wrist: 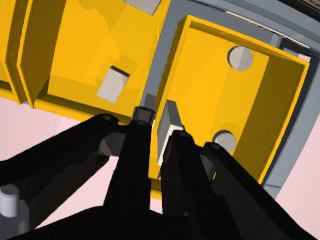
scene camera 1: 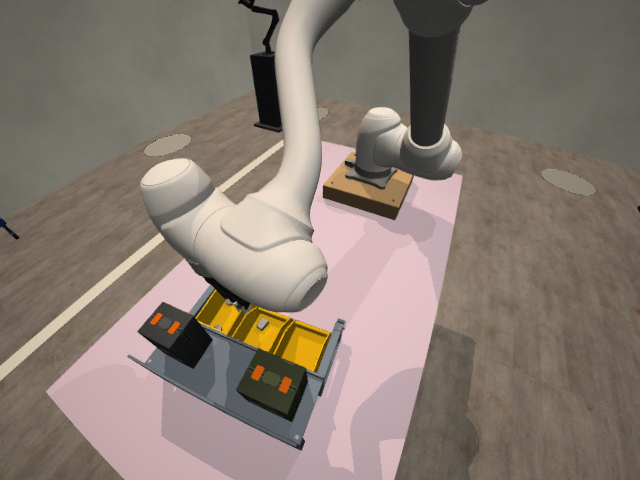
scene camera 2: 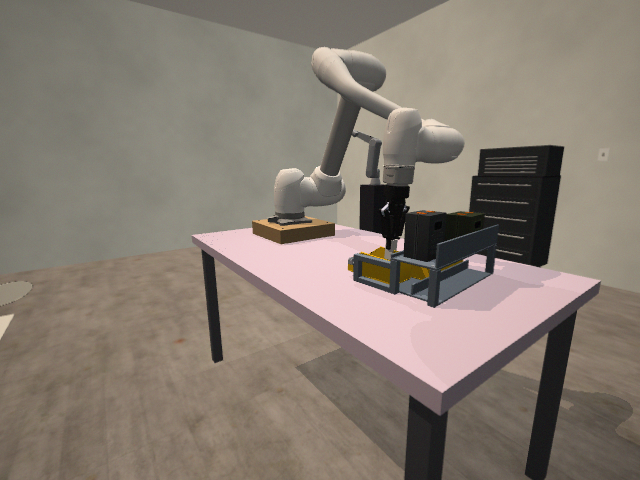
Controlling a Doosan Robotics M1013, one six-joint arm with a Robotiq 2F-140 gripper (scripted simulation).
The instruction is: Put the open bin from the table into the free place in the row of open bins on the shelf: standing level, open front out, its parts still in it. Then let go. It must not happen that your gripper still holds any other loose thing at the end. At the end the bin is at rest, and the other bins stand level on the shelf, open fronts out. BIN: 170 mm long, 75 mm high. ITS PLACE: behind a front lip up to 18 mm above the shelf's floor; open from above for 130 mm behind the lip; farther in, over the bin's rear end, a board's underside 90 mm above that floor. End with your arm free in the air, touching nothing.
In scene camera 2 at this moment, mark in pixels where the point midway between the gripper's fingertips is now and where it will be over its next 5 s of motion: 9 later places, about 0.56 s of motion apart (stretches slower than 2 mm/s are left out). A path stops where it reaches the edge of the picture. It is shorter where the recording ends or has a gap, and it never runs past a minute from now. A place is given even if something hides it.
My gripper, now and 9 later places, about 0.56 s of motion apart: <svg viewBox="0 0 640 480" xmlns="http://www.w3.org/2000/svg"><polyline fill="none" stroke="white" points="389,258 389,257 390,253 390,246 390,238 391,231 391,228 384,229 370,231 357,233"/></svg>
